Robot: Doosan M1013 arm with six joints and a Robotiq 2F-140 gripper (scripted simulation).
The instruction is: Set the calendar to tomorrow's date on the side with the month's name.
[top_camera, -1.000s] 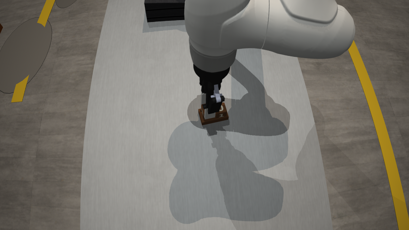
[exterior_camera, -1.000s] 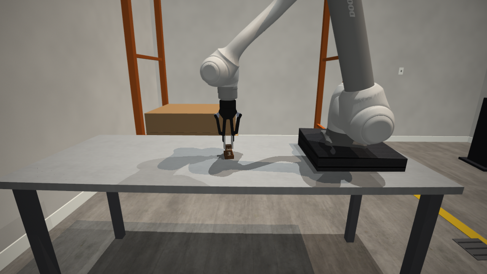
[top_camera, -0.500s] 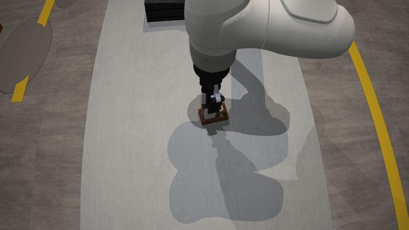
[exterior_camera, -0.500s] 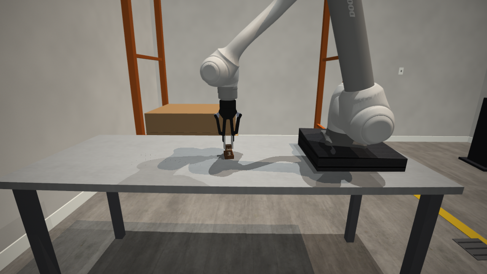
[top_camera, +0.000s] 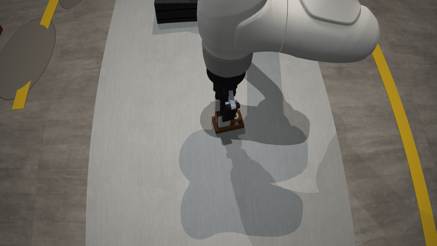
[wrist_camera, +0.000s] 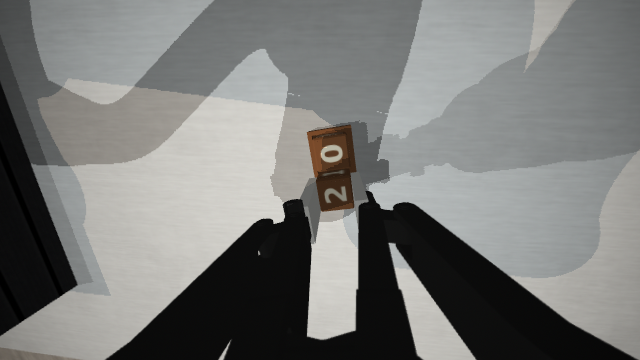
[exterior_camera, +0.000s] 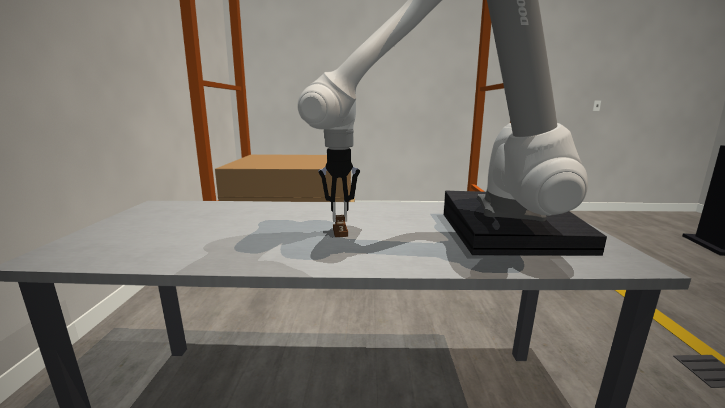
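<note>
Right now the brown calendar tray is 60 mm below my hand, 20 mm to the left of it and 10 mm behind it.
</note>
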